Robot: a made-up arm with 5 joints. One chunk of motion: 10 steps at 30 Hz.
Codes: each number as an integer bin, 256 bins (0 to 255) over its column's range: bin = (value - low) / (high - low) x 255, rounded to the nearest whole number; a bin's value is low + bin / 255 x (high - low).
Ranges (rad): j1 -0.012..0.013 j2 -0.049..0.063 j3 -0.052..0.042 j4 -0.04..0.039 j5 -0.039..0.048
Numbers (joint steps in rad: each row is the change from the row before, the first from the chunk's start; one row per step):
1: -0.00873 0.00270 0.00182 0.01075 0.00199
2: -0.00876 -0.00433 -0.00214 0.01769 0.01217
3: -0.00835 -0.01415 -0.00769 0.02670 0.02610
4: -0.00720 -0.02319 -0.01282 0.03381 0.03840
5: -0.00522 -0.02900 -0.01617 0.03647 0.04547
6: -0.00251 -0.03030 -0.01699 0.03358 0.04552
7: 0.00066 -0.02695 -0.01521 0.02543 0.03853
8: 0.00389 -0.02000 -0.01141 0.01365 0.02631
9: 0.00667 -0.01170 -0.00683 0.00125 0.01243
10: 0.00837 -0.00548 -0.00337 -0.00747 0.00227
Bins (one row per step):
1: 33 118 146 164 120
2: 33 102 135 186 150
3: 37 79 120 215 191
4: 49 59 106 238 227
5: 69 46 97 247 248
6: 97 43 95 238 248
7: 129 50 100 211 227
8: 162 66 110 173 191
9: 190 85 123 133 151
10: 208 99 132 105 121

